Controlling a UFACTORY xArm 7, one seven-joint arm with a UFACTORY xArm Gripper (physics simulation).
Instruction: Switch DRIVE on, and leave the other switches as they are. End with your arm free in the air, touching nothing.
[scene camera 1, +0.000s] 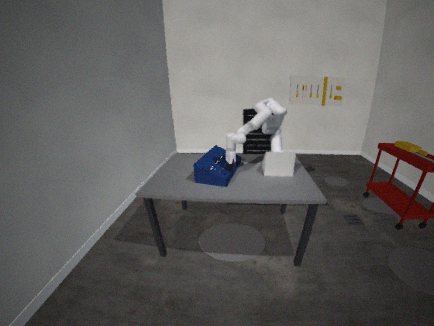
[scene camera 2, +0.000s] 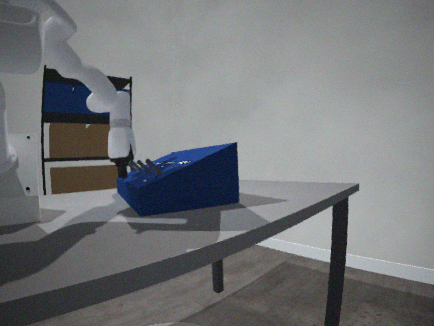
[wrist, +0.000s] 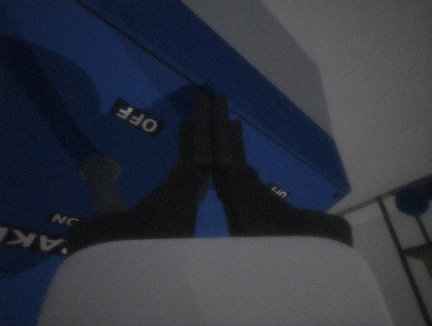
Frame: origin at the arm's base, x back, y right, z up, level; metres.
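Seen in the pictures: gripper, between the fingertips: (scene camera 1: 230, 170) (scene camera 2: 122, 177) (wrist: 209, 114); arm's base, origin of its link: (scene camera 1: 277, 156).
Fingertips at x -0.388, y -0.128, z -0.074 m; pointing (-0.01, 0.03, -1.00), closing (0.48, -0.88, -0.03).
Note:
Offsets run from my fingertips to a thing's middle. "spot": to the spot under its first point. Level surfaces: height alone.
A blue sloped switch box @(dx -0.110, dy +0.112, dz -0.009 m) (scene camera 1: 212, 175) (scene camera 2: 195, 187) (wrist: 280, 117) stands on the table. Several dark levers @(dx +0.008, dy +0.272, dz +0.040 m) (scene camera 2: 150, 167) stand up from its sloped face and lean toward the low edge in the second scene view. In the wrist view a grey lever @(dx -0.039, dy +0.036, dz +0.040 m) (wrist: 101, 175) is left of the fingers, between an OFF label @(spot: dx -0.017, dy +0.033, dz +0.005 m) (wrist: 136, 117) and an ON label @(spot: dx -0.096, dy +0.048, dz +0.036 m) (wrist: 65, 219). Another label (wrist: 279, 191) shows partly at the right. No DRIVE label is readable. My gripper (scene camera 1: 230, 166) (scene camera 2: 122, 175) (wrist: 209, 114) is shut and empty, pointing down at the box's low edge; contact cannot be told.
A white block (scene camera 1: 279, 165) stands on the grey table @(dz -0.068 m) (scene camera 1: 165, 187) (scene camera 2: 300, 187), right of the box in the first scene view. A dark shelf rack (scene camera 2: 45, 150) stands behind the arm. A red cart (scene camera 1: 395, 200) stands at the far right.

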